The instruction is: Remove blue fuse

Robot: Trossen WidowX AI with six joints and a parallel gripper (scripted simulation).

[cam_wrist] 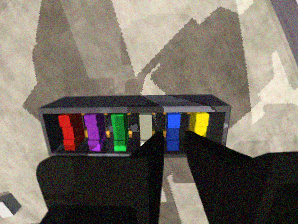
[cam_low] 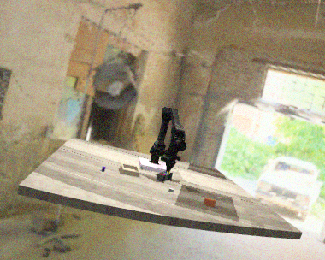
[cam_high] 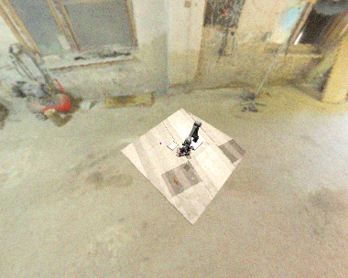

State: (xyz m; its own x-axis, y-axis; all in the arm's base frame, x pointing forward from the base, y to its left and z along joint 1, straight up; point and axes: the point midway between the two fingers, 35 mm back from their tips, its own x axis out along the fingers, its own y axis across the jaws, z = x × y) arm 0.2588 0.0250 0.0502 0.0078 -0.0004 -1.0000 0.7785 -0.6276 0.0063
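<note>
The blue fuse is 20 mm below my gripper tip. From my gripper tip the other things lie so: yellow fuse (20 mm behind, 10 mm to the left, 20 mm below); green fuse (30 mm ahead, 20 mm to the right, 20 mm below); white fuse (20 mm ahead, 10 mm to the right, 20 mm below).
</note>
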